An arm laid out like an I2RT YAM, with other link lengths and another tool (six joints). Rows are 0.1 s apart.
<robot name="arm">
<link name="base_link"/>
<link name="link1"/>
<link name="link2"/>
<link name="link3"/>
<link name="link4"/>
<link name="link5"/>
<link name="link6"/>
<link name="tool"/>
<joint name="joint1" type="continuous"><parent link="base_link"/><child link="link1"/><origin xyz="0 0 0.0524"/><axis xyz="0 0 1"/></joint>
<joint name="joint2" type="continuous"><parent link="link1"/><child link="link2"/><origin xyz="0.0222 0.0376 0.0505" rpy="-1.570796 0 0"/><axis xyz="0 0 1"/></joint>
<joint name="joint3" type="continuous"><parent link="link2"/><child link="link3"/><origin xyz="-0.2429 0 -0.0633" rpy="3.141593 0 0"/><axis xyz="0 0 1"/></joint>
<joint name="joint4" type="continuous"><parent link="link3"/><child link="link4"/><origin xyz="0.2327 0.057 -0.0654"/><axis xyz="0 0 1"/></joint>
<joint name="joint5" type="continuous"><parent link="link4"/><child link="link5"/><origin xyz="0.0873 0.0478 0.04" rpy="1.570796 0 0"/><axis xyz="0 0 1"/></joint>
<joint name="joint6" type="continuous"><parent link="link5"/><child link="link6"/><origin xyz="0.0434 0 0.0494" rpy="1.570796 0 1.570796"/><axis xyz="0 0 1"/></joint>
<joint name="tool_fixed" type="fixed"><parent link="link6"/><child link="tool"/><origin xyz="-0.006 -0.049 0.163" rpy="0.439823 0 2.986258"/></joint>
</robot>
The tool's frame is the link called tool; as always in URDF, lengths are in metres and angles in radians. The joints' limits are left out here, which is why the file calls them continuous.
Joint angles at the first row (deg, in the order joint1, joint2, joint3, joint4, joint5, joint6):
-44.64 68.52 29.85 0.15 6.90 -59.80
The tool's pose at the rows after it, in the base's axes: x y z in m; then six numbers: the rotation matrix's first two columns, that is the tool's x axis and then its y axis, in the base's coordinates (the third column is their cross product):
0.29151 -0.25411 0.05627 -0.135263 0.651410 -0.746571 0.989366 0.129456 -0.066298
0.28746 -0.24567 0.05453 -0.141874 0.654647 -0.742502 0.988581 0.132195 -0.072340
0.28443 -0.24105 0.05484 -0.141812 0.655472 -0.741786 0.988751 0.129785 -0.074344
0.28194 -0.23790 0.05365 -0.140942 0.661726 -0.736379 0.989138 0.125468 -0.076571
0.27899 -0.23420 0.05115 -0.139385 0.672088 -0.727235 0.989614 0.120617 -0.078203
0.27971 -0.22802 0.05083 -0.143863 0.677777 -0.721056 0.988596 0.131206 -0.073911
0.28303 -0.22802 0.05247 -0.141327 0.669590 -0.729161 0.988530 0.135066 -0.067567
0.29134 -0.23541 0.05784 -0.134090 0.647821 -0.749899 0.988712 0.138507 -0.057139
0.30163 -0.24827 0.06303 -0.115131 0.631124 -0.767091 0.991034 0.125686 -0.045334
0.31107 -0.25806 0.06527 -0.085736 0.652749 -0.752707 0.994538 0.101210 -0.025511
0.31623 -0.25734 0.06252 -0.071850 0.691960 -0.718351 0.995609 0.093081 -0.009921
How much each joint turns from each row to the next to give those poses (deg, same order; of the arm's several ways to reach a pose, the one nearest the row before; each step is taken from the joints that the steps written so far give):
0.69 -2.39 -0.87 -2.20 0.07 0.90
0.84 -2.39 -1.19 -1.71 0.59 0.40
0.54 -1.78 -0.67 -1.28 0.56 0.40
0.33 -0.97 -0.30 -1.17 0.34 0.54
0.26 -0.93 -0.39 -1.29 0.17 0.73
0.67 -0.98 -0.28 -1.00 -0.27 0.48
0.52 0.27 -0.23 1.20 0.29 0.05
0.10 2.25 0.61 3.45 0.28 -0.68
0.00 4.01 1.69 3.86 0.82 0.05
0.00 4.00 3.17 0.24 0.11 2.29
0.06 1.93 2.19 -2.15 -1.22 2.48

